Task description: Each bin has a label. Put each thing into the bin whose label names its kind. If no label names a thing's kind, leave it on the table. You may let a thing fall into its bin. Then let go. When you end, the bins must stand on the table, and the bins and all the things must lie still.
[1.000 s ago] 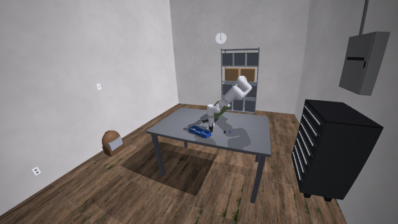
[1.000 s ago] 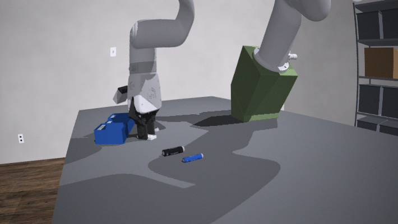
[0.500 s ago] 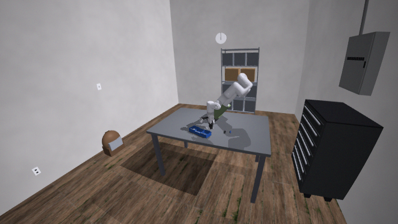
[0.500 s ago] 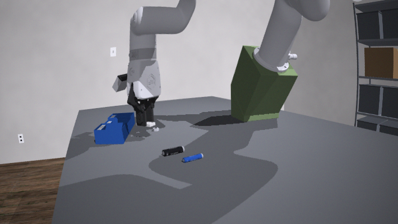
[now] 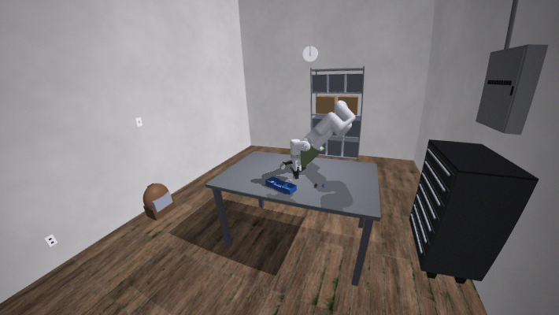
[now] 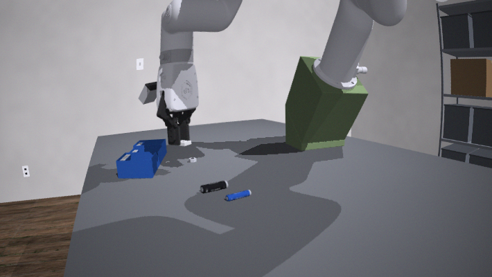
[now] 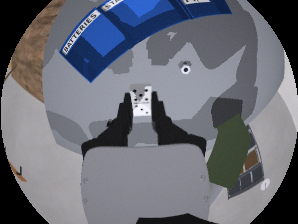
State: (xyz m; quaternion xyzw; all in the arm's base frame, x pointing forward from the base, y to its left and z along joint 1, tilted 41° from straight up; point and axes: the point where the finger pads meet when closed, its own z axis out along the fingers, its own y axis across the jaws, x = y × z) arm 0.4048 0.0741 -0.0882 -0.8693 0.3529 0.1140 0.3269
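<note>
Right now my hand is 7 cm short of the white dotted piece, 17 cm to the left of it and 7 cm above it. Also, from my hand: blue bin: 9 cm ahead, 9 cm to the right, 6 cm below; small nut: 4 cm behind, 7 cm to the right, 8 cm below; white domino: 2 cm below.
</note>
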